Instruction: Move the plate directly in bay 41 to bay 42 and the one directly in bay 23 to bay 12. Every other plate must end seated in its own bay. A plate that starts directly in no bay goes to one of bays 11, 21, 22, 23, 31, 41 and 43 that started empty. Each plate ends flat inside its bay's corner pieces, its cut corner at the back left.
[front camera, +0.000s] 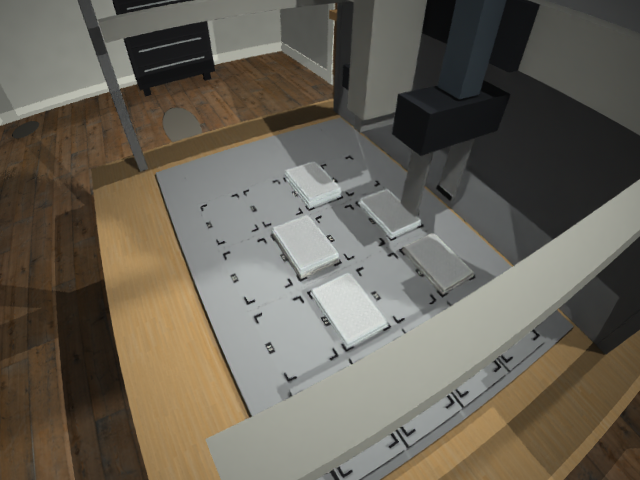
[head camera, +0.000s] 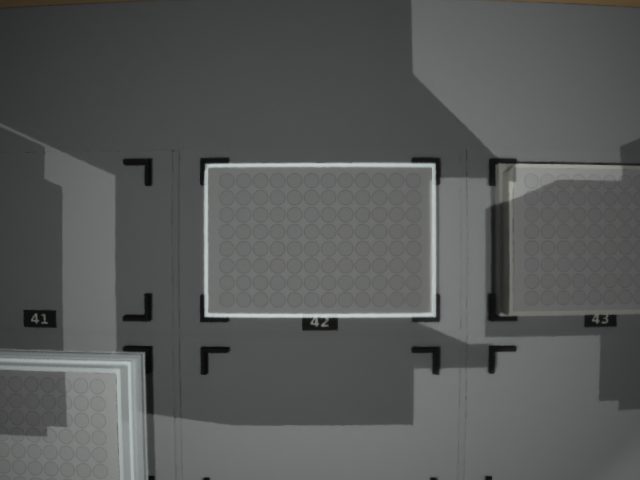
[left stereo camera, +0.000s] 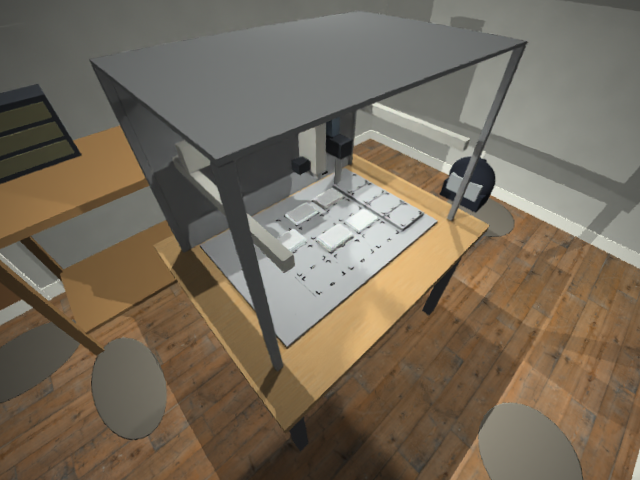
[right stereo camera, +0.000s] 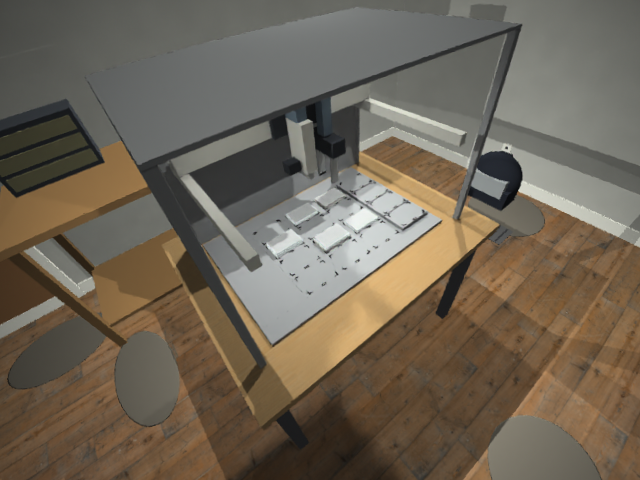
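My gripper hangs open and empty above the plate in bay 42. That plate lies flat inside its corner pieces; its cut corner is too fine to tell. A plate is in bay 43. A thicker, apparently two-layer stack is in bay 31. Another thick one is in bay 22, and a plate in bay 23. Bays 41 and 12 hold no plate.
The parked pipetting stage stands beside the gripper. A pale gantry rail crosses above the deck. Corner posts stand on the wooden table.
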